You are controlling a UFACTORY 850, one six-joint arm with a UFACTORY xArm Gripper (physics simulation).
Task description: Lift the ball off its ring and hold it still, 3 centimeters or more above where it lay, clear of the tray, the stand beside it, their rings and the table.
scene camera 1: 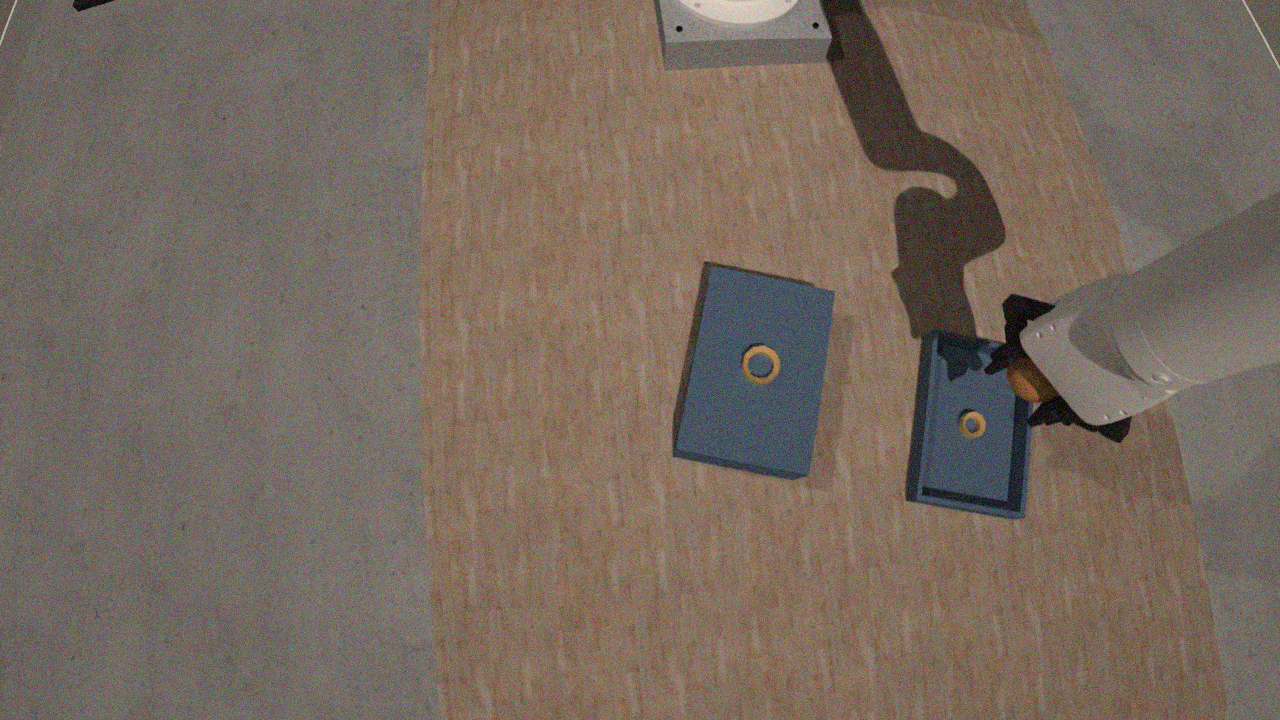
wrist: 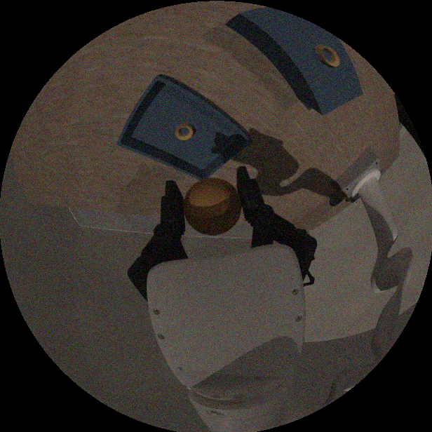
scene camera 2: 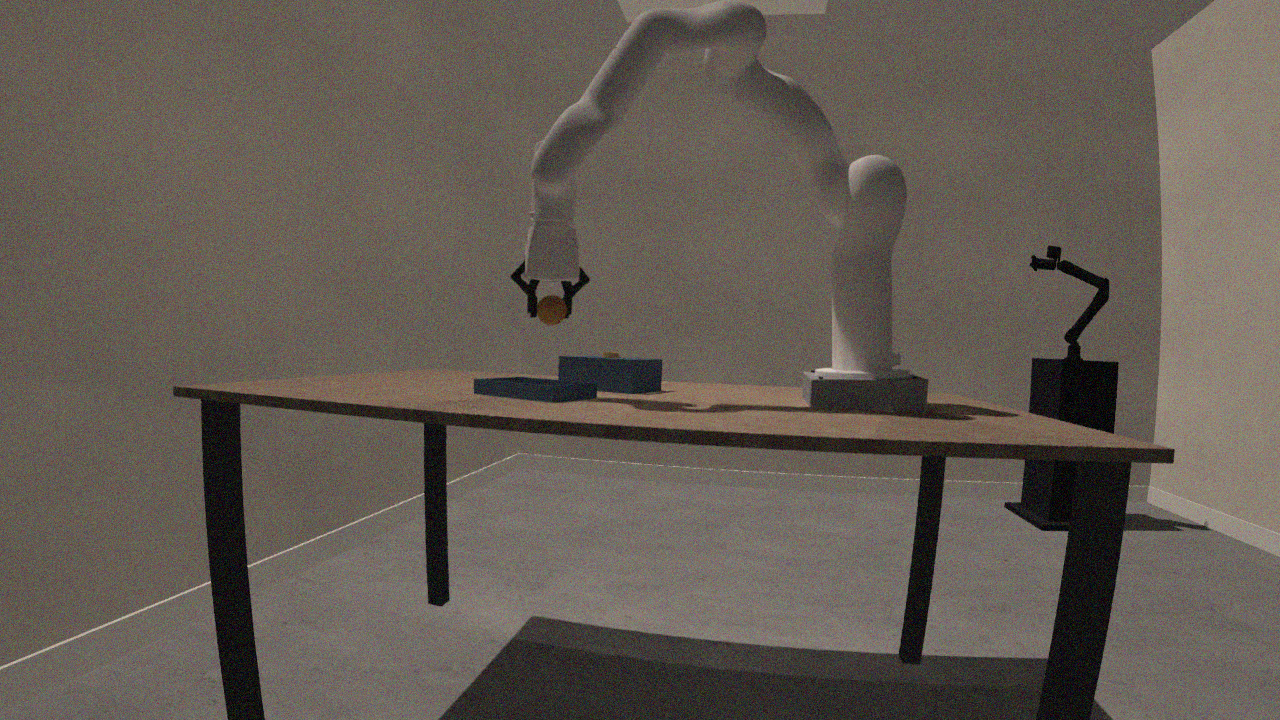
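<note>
The orange-brown ball (scene camera 1: 1031,381) (scene camera 2: 552,310) (wrist: 212,206) is held between the fingers of my gripper (scene camera 2: 550,308) (wrist: 207,181), which is shut on it. In the scene camera 2 view both hang well above the table, apart from the tray and the stand. The blue tray (scene camera 1: 914,429) (scene camera 2: 535,391) (wrist: 125,131) lies on the table below. Its orange ring (scene camera 1: 961,424) (wrist: 177,132) shows bare on the tray floor. The blue stand (scene camera 1: 716,411) (scene camera 2: 617,376) (wrist: 300,40) is beside the tray, with an orange ring (scene camera 1: 746,374) (scene camera 2: 611,355) (wrist: 336,61) on top.
The wooden table (scene camera 1: 554,573) (scene camera 2: 358,402) (wrist: 75,100) carries the arm's grey base (scene camera 1: 747,51) (scene camera 2: 863,394). A black pedestal (scene camera 2: 1051,394) with a small black arm (scene camera 2: 1087,311) stands on the floor beyond the table, at the right in the scene camera 2 view.
</note>
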